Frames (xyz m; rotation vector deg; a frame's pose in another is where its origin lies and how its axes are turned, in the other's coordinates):
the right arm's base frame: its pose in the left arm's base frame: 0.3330 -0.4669 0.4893 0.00 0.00 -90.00
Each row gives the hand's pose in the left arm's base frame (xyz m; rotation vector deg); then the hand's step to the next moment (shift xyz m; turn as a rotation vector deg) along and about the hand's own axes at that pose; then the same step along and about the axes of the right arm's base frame.
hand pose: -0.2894 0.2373 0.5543 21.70 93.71 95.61
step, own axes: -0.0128 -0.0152 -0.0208 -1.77 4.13 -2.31
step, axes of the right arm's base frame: 0.0254 -0.0009 -0.0135 2.45 -1.63 4.11
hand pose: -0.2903 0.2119 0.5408 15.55 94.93 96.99
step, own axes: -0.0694 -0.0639 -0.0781 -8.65 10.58 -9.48
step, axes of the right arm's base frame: 0.1106 0.0231 -0.0472 11.60 -3.47 11.40
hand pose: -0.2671 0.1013 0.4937 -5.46 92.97 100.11
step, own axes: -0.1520 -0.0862 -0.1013 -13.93 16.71 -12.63
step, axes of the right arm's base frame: 0.1652 0.1155 -0.0134 16.37 -4.31 18.61
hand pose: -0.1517 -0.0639 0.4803 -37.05 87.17 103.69
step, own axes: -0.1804 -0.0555 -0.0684 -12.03 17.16 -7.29
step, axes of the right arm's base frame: 0.0946 0.1556 0.0845 10.83 -5.62 18.53
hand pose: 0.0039 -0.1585 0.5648 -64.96 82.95 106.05
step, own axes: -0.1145 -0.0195 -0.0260 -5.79 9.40 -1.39
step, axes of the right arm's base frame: 0.0090 0.0818 0.0860 3.52 -4.25 9.66
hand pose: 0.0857 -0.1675 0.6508 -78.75 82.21 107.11
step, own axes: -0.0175 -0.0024 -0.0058 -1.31 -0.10 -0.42
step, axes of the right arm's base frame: 0.0002 0.0120 0.0142 0.03 0.83 1.10
